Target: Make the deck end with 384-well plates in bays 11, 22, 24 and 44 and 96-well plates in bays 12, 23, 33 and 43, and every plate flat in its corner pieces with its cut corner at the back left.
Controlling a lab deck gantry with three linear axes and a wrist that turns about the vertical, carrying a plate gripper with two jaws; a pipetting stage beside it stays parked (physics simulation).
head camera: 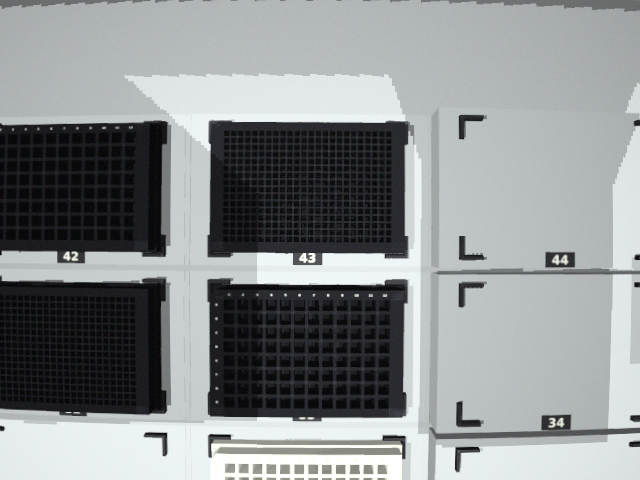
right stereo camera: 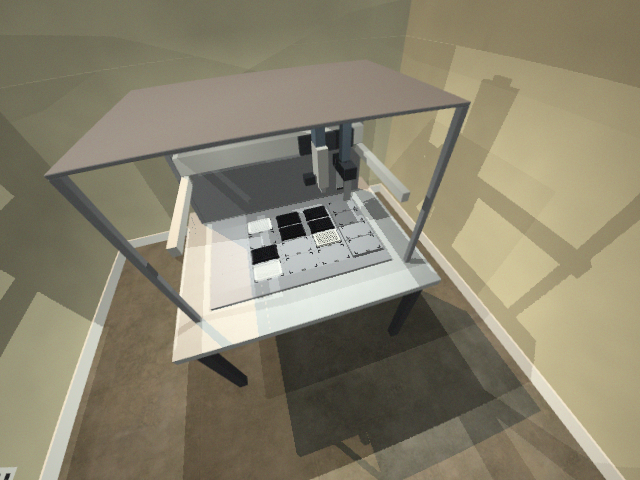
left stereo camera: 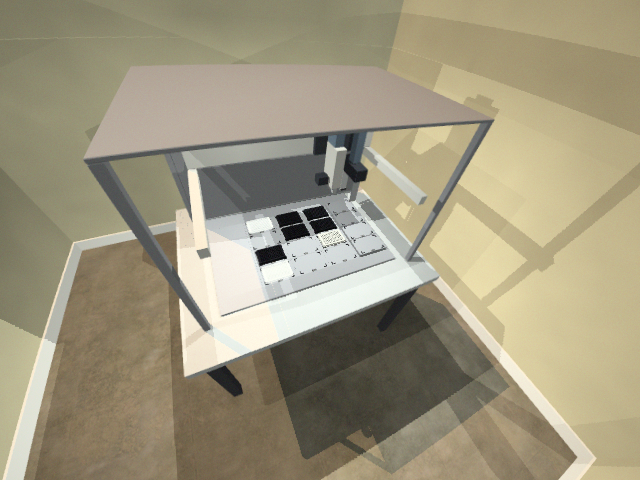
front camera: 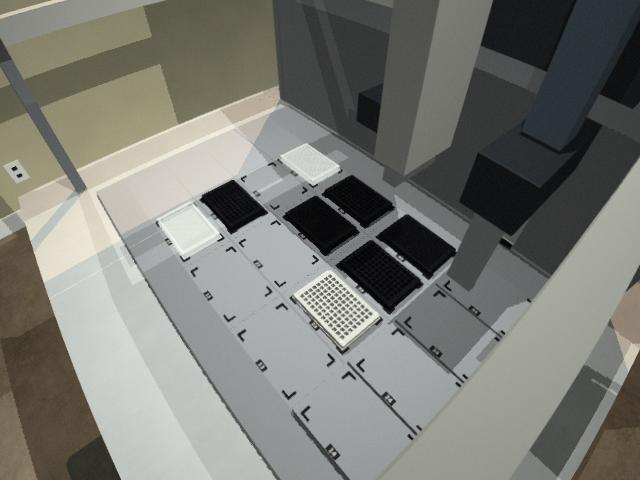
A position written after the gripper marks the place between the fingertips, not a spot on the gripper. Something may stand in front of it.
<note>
In view: the gripper (front camera: 481,259) and a bay 44 (head camera: 522,182).
</note>
